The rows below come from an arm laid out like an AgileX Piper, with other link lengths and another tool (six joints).
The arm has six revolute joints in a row. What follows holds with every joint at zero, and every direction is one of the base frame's.
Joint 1 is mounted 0.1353 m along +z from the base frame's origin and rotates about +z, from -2.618 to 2.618 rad.
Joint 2 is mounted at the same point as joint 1 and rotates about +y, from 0 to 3.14 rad.
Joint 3 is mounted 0.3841 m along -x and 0.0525 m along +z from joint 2 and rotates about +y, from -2.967 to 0 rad.
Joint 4 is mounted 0.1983 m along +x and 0.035 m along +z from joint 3 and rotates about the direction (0.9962, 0, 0.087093), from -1.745 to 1.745 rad.
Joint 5 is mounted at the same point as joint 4 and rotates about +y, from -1.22 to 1.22 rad.
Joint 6 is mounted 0.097 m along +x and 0.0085 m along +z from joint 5 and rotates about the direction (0.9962, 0, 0.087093), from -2.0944 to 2.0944 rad.
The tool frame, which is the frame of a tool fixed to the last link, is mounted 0.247 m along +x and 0.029 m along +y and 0.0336 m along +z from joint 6; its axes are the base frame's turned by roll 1.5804, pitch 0.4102 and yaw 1.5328 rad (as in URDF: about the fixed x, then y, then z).
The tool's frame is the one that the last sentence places.
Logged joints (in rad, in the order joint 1, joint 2, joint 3, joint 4, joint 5, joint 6), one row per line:
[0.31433 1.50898 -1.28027 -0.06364 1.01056 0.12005]
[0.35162 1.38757 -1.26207 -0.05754 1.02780 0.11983]
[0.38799 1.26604 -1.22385 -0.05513 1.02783 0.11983]
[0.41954 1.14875 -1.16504 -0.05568 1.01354 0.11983]
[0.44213 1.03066 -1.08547 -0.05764 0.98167 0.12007]
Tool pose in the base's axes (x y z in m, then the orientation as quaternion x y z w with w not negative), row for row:
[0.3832 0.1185 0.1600 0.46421 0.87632 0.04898 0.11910]
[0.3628 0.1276 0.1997 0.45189 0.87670 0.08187 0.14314]
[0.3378 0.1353 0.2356 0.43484 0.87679 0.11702 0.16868]
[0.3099 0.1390 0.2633 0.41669 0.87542 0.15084 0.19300]
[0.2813 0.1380 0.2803 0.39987 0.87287 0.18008 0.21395]
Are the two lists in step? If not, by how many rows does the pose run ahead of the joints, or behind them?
The pose runs 1 row behind the joints: the pose in row i belongs to the joints in row i - 1.
